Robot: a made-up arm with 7 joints. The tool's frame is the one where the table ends. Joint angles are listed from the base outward.
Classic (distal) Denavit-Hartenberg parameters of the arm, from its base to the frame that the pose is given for. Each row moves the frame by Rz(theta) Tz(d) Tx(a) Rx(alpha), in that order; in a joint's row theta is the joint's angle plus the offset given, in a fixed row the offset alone. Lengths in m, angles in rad.
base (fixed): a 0; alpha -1.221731; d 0; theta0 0
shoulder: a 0; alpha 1.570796; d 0; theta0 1.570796
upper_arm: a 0; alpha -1.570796; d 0; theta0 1.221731
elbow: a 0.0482; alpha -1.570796; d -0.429; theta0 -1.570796
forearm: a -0.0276; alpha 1.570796; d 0; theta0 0
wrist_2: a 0; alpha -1.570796; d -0.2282; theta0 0
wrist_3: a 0; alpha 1.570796; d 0; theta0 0
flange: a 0; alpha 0; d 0; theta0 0
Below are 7 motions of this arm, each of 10 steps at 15 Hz.
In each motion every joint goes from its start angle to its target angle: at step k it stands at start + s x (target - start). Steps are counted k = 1, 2, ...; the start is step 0. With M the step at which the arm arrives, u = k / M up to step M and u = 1 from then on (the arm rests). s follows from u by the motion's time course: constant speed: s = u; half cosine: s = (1 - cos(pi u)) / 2; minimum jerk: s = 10 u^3 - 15 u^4 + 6 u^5.
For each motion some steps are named. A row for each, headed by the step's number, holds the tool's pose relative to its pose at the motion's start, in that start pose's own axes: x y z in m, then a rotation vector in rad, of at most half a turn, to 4 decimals.
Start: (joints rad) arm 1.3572 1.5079 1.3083 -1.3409 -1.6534 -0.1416 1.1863
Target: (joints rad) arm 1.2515 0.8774 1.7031 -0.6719 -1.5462 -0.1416 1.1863
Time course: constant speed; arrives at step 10
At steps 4, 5, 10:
4: -0.1060 -0.0846 0.1412 -0.0664 0.5018 0.2465
5: -0.1218 -0.1083 0.1849 -0.0837 0.6268 0.3100
10: -0.1191 -0.2253 0.4292 -0.1697 1.2503 0.6315

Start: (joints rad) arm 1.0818 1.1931 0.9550 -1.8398 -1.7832 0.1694 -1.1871
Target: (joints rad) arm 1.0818 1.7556 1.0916 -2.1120 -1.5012 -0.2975 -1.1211
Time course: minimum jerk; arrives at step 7
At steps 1, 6, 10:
1: -0.0035 -0.0024 -0.0057 0.0120 0.0129 0.0027
6: -0.2003 -0.0556 -0.1776 0.6352 0.5135 -0.0384
10: -0.2059 -0.0558 -0.1800 0.6528 0.5245 -0.0437

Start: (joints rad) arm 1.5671 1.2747 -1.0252 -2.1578 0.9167 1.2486 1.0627
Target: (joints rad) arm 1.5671 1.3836 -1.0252 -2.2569 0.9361 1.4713 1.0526
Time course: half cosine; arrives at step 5
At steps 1, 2, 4, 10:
1: -0.0016 0.0019 0.0035 0.0212 0.0098 -0.0039
2: -0.0057 0.0066 0.0127 0.0770 0.0354 -0.0141
4: -0.0155 0.0163 0.0334 0.2026 0.0932 -0.0363
10: -0.0172 0.0178 0.0369 0.2242 0.1031 -0.0400

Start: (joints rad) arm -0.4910 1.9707 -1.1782 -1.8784 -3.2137 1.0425 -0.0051
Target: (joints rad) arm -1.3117 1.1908 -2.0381 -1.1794 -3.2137 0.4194 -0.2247
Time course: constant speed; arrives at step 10
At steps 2, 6, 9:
2: 0.0573 0.0198 -0.0292 -0.0347 -0.1160 -0.0228
6: 0.1632 -0.0049 -0.1141 0.0544 -0.3274 -0.1343
9: 0.2171 -0.0802 -0.1798 0.2155 -0.5111 -0.3334

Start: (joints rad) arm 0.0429 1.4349 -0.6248 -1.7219 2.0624 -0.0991 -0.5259
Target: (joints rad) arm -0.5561 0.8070 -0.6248 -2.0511 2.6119 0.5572 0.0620
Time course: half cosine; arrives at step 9
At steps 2, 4, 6, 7, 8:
2: 0.0001 -0.0265 -0.0312 -0.1430 0.0073 0.1687
4: 0.0161 -0.1060 -0.1018 -0.5612 0.0969 0.5223
6: 0.0548 -0.2132 -0.1570 -1.0901 0.3458 0.7598
7: 0.0734 -0.2586 -0.1692 -1.2982 0.4910 0.7936
8: 0.0859 -0.2887 -0.1739 -1.4293 0.6000 0.7947

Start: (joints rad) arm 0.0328 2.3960 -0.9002 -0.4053 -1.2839 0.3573 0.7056
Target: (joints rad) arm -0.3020 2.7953 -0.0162 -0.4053 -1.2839 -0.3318 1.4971
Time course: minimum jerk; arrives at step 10
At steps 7, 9, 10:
7: -0.3029 -0.0209 0.0637 -0.0251 0.2349 1.4299
9: -0.3547 -0.0352 0.0981 0.0452 0.2422 1.6784
10: -0.3575 -0.0361 0.1002 0.0497 0.2420 1.6918

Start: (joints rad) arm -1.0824 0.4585 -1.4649 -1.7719 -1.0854 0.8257 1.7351
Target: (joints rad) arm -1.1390 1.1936 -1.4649 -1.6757 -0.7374 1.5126 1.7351
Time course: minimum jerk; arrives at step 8
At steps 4, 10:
4: 0.0016 0.1680 0.0852 0.5974 0.1845 -0.2373
10: 0.0643 0.3098 0.1993 1.2267 0.2575 -0.5437

